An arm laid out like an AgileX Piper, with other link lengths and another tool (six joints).
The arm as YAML. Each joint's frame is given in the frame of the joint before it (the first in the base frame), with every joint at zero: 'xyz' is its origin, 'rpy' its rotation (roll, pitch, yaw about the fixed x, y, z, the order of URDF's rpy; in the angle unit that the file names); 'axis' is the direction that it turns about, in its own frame. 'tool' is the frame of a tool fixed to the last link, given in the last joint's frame.
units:
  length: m
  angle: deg
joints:
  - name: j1
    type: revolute
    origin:
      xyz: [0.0, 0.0, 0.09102]
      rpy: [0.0, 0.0, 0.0]
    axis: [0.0, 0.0, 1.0]
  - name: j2
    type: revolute
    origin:
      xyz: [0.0, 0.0, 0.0]
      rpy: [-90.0, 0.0, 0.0]
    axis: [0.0, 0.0, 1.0]
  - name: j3
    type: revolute
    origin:
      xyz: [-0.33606, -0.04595, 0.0]
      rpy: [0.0, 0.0, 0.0]
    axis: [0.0, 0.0, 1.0]
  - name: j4
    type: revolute
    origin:
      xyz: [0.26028, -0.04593, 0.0]
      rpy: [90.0, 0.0, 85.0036]
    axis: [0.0, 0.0, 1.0]
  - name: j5
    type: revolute
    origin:
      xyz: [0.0, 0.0, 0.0]
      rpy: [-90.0, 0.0, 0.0]
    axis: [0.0, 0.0, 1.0]
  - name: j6
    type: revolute
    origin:
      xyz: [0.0, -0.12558, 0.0]
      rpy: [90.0, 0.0, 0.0]
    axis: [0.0, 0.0, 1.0]
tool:
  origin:
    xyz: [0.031, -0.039, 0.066]
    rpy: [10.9, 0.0, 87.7]
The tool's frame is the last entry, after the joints.
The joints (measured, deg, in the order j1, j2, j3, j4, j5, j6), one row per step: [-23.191, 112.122, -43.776, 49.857, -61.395, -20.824]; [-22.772, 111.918, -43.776, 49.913, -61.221, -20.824]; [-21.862, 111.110, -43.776, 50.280, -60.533, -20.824]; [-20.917, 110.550, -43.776, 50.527, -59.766, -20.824]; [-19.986, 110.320, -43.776, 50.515, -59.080, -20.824]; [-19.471, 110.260, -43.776, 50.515, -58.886, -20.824]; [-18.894, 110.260, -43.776, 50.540, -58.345, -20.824]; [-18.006, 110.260, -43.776, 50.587, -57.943, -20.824]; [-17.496, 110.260, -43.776, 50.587, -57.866, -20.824]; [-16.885, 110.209, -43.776, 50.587, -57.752, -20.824]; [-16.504, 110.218, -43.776, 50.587, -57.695, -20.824]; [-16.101, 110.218, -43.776, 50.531, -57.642, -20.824]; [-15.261, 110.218, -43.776, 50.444, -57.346, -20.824]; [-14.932, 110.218, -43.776, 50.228, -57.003, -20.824]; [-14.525, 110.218, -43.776, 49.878, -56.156, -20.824]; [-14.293, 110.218, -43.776, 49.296, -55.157, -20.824]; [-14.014, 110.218, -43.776, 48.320, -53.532, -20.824]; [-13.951, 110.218, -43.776, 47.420, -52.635, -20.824]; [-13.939, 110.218, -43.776, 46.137, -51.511, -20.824]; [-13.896, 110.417, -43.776, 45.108, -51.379, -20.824]
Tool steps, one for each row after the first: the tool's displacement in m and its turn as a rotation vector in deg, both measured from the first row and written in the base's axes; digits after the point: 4 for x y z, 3 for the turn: [0.0022, 0.0026, 0.0009, 0.097, -0.141, 0.429]; [0.0064, 0.0086, 0.0042, 0.546, -0.723, 1.254]; [0.0110, 0.0150, 0.0056, 1.117, -1.023, 2.256]; [0.0162, 0.0213, 0.0052, 1.632, -0.989, 3.444]; [0.0188, 0.0246, 0.0051, 1.782, -0.970, 4.029]; [0.0220, 0.0288, 0.0035, 2.267, -0.775, 4.776]; [0.0263, 0.0347, 0.0022, 2.640, -0.622, 5.766]; [0.0288, 0.0379, 0.0020, 2.710, -0.582, 6.303]; [0.0317, 0.0418, 0.0020, 2.793, -0.573, 6.955]; [0.0334, 0.0443, 0.0018, 2.847, -0.534, 7.356]; [0.0354, 0.0469, 0.0017, 2.870, -0.494, 7.827]; [0.0395, 0.0526, 0.0009, 3.088, -0.344, 8.848]; [0.0417, 0.0553, 0.0002, 3.285, -0.164, 9.488]; [0.0447, 0.0593, -0.0019, 3.849, 0.245, 10.500]; [0.0476, 0.0626, -0.0042, 4.434, 0.761, 11.590]; [0.0517, 0.0675, -0.0078, 5.363, 1.628, 13.282]; [0.0543, 0.0698, -0.0093, 5.705, 2.194, 14.432]; [0.0575, 0.0725, -0.0112, 6.057, 2.952, 15.932]; [0.0600, 0.0736, -0.0119, 5.764, 3.429, 16.894]
